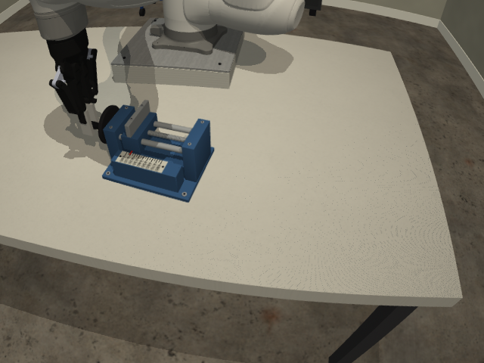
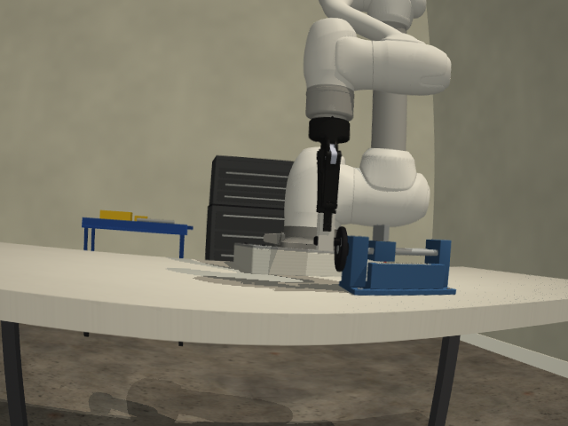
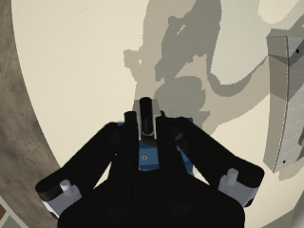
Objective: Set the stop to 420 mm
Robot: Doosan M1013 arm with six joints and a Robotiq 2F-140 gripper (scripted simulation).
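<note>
The black handwheel lies 1 cm behind my hand, 2 cm to the left of it and 2 cm below it. Round my hand: stop block 1 cm behind, 11 cm to the left, 1 cm below.
</note>
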